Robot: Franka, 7 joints.
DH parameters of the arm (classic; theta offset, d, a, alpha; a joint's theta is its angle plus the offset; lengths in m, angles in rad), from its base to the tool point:
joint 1: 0 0.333 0 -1.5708
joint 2: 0 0 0 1.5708
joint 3: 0 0.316 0.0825 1.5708
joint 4: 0 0 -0.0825 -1.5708
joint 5: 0 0.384 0 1.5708
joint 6: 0 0 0.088 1.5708
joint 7: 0 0.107 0 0
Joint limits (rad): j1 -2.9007..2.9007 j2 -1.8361..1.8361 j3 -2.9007..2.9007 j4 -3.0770..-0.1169 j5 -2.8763..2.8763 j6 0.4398..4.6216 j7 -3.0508..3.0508
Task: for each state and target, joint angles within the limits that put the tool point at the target. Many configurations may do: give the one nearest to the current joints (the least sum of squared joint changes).
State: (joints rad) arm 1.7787 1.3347 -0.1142 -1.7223 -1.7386 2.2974 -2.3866
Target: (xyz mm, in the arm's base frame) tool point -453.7 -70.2 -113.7
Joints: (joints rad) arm 2.3299 1.4766 0.6715 -1.9123 -1.7387 2.4794 -2.3866
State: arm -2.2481 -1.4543 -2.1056 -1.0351 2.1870 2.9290 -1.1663
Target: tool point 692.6 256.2 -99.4
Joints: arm -2.9007 -1.8361 -2.7999 -0.4635 2.2374 2.4223 -1.1663
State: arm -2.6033 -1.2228 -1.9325 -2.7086 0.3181 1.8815 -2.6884
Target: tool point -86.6 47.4 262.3
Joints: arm -2.8860 -0.9902 -2.0383 -3.0461 0.0953 1.0836 -2.6884
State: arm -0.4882 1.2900 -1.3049 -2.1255 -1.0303 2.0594 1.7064
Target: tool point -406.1 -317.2 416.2
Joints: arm -0.9386 1.2122 -1.6159 -2.2345 -1.0435 2.0315 1.7064
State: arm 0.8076 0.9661 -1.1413 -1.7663 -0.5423 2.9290 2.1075
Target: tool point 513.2 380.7 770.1
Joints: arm 1.3101 0.2866 -0.9362 -1.3961 -0.5652 3.2111 2.1075
